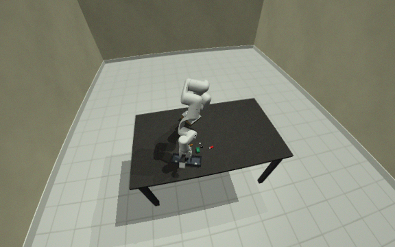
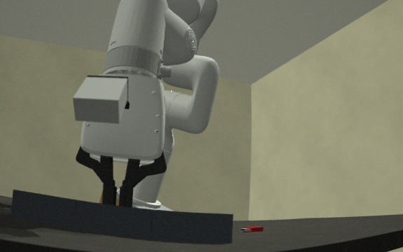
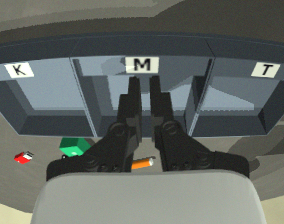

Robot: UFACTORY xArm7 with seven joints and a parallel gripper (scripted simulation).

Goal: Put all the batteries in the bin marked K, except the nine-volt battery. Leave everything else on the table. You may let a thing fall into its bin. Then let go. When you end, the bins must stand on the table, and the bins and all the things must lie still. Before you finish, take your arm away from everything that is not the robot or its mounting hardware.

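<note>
Right now the dark blue bin is 20 mm below my hand. Round my hand: green nine-volt battery 120 mm to the left, 80 mm behind, 30 mm below; bolt 120 mm behind, 30 mm below; orange cylindrical battery 140 mm behind, 70 mm to the left, 30 mm below.
</note>
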